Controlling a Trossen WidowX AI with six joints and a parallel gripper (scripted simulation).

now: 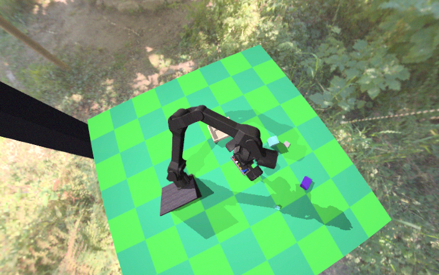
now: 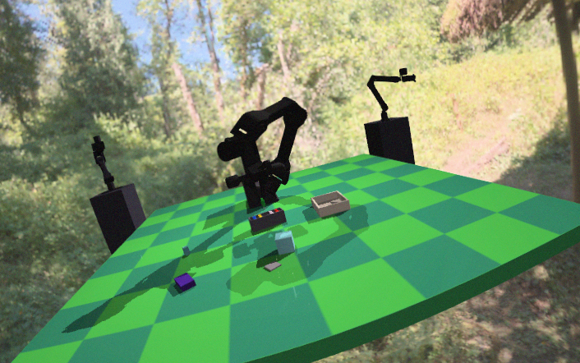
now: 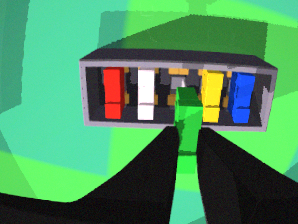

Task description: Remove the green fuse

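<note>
Now: gripper tip 210 mm to the right of the beige tray and 80 mm above it. From my gripper tip the other things lie so: yellow fuse: 20 mm to the right, 60 mm below; white fuse: 20 mm to the left, 60 mm below; green fuse: 10 mm below.
</note>
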